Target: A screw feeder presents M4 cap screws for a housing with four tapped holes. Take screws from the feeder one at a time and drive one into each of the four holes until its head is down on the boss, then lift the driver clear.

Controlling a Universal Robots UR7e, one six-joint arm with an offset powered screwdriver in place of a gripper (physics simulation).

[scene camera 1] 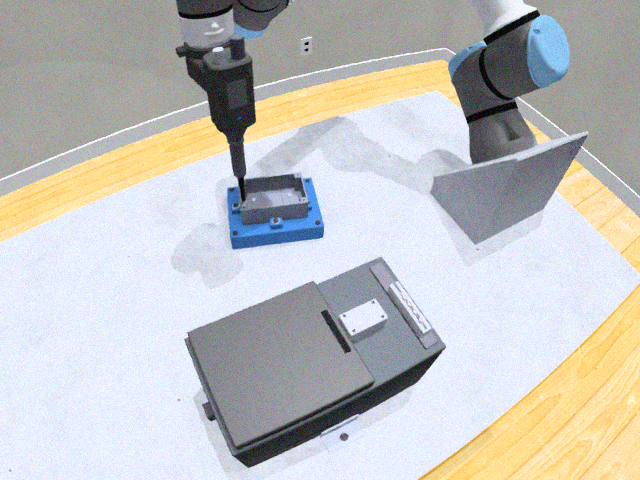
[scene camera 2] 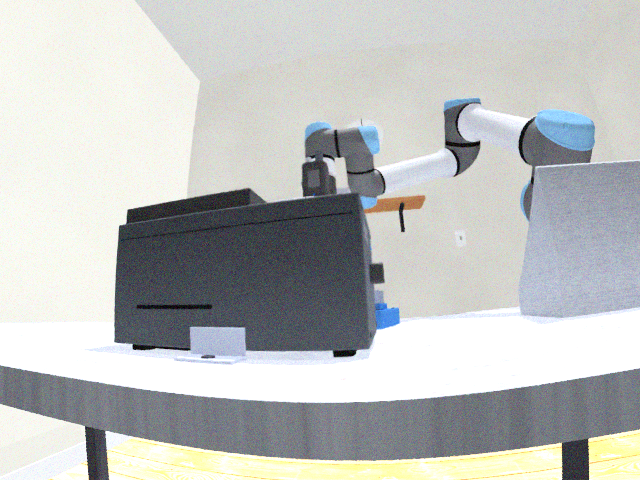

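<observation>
The grey open-topped housing [scene camera 1: 273,213] sits in the blue fixture [scene camera 1: 276,238] [scene camera 2: 387,317]. My screwdriver [scene camera 1: 243,200] points down, with its thin bit reaching the housing's near-left corner boss in scene camera 1. The bit end is dark against the wall, so I cannot tell whether a screw is on it or how deep one sits. In scene camera 2 the driver's body [scene camera 2: 312,178] shows above the feeder and its tip is hidden. The two right corner bosses show small dark spots, too small to read as holes or screw heads. The dark box-shaped screw feeder [scene camera 1: 284,361] [scene camera 2: 237,279] stands in front of the fixture.
A white block [scene camera 1: 363,316] and a pale slotted rail [scene camera 1: 409,307] are on the feeder's top. A small bracket [scene camera 1: 338,435] [scene camera 2: 217,341] stands at its side. A large tilted grey panel [scene camera 1: 509,191] [scene camera 2: 578,237] stands on the right, before the arm's base.
</observation>
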